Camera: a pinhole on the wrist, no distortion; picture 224 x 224 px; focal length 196.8 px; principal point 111.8 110.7 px. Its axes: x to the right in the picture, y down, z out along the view. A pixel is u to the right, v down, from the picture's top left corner.
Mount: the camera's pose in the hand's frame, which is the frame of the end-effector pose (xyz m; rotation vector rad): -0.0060 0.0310 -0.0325 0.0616 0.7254 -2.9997
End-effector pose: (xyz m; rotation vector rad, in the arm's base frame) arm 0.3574 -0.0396 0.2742 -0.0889 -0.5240 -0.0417
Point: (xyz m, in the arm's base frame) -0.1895 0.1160 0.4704
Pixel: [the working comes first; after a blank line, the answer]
In the camera's frame: 0.3420 -0.3125 0.4096

outside the picture
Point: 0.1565 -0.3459 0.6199
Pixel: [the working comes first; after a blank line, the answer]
In the camera's frame: -0.0150 0.1501 0.5275

106.2 166.7
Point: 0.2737 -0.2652 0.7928
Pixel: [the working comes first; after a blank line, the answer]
In the camera's frame: -0.2096 0.0506 0.5759

40.2 128.0
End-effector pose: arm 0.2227 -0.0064 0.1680 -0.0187 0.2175 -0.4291
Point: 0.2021 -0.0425 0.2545
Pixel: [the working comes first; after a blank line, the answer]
In the camera's frame: 0.0126 0.0164 0.1370

129.8 134.3
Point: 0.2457 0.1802 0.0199
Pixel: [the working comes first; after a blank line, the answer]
In the camera's frame: 0.0194 -0.0901 -0.1715

behind the camera
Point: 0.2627 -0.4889 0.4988
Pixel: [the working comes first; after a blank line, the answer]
In the camera's frame: -0.1719 0.2604 0.5481

50.1 204.2
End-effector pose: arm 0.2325 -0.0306 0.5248 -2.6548 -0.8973 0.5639
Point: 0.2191 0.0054 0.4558
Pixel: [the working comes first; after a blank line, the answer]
In the camera's frame: -0.0411 -0.0103 0.1098

38.2 92.2
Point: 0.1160 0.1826 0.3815
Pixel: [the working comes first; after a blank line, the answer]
In the camera's frame: -0.0968 0.0740 0.3030

48.9 158.8
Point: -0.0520 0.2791 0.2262
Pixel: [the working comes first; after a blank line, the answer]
In the camera's frame: -0.0839 0.0603 0.5506

81.8 132.2
